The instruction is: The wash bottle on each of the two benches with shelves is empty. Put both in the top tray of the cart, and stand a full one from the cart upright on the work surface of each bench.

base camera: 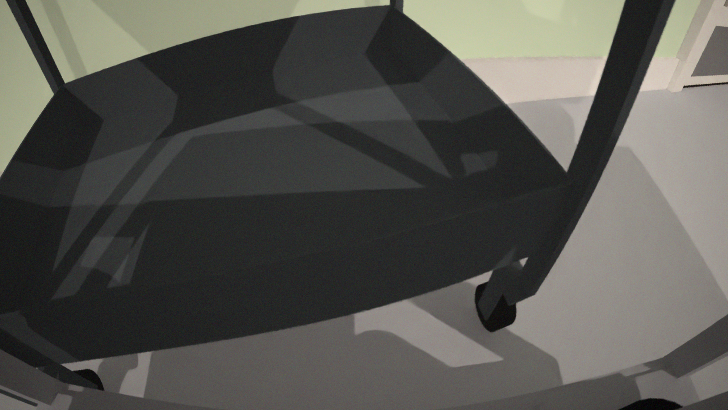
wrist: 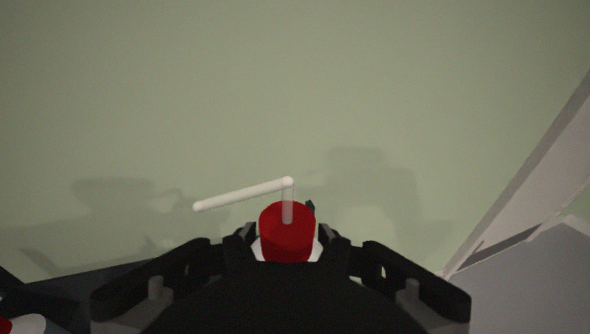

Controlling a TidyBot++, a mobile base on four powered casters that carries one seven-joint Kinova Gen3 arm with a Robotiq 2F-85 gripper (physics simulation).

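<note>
My gripper is shut on a wash bottle with a red cap and a white bent spout that points left in the wrist view. The bottle's white shoulders show on both sides of the cap; its lower body is hidden, and I cannot tell its fill. The dark top tray of the cart shows at the lower left, lower than my gripper. Part of a second wash bottle, with a red cap and white shoulder, shows at the bottom left corner. In the base camera view, the cart stands close in front. No bench with shelves is recognisable.
The cart's lower tray fills much of the base camera view, with an upright post at the right and a black caster below. A green wall stands behind. A pale frame is at the right.
</note>
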